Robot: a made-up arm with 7 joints.
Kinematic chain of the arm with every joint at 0, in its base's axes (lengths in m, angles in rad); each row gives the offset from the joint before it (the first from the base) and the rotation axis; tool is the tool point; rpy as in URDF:
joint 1: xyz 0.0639 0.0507 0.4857 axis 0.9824 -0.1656 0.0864
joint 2: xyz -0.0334 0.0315 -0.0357 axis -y
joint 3: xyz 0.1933 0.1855 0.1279 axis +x
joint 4: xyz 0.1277 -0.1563 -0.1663 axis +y
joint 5: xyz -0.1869 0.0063 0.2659 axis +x
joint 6: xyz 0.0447 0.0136 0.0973 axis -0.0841 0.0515 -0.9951
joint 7: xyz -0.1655 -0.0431 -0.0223 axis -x
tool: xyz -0.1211 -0.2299 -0.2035 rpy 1.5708 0 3.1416
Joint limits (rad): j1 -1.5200..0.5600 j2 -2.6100..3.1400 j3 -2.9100..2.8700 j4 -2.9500..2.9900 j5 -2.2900..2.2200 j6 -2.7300..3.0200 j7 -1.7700..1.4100
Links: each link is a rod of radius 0.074 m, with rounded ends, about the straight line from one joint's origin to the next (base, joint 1, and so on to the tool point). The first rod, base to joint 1, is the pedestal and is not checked.
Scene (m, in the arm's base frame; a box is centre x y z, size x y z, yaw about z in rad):
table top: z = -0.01
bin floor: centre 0.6 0.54 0 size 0.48 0.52 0.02 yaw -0.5
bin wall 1: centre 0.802 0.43 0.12 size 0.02 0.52 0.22 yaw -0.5
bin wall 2: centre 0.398 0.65 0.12 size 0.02 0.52 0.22 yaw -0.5
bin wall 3: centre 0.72 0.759 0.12 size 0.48 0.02 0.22 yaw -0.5
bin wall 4: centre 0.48 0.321 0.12 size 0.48 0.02 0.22 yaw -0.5
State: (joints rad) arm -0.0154 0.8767 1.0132 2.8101 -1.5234 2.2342 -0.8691
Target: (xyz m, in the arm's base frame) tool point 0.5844 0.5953 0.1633
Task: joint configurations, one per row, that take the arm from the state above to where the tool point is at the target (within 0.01 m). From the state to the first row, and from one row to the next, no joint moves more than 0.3 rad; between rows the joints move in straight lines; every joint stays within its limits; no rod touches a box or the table.
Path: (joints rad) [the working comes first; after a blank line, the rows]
Joints at the target: -0.2873 0.5764 1.4553 2.7073 -2.2886 2.5318 -1.0677
Straight joint move there: clear.

1: -0.1060 0.7766 1.1606 2.7758 -1.7785 2.3334 -0.9353
2: -0.1966 0.6765 1.3080 2.7416 -2.0336 2.4326 -1.0015
3: -0.2873 0.5764 1.4553 2.7073 -2.2886 2.5318 -1.0677

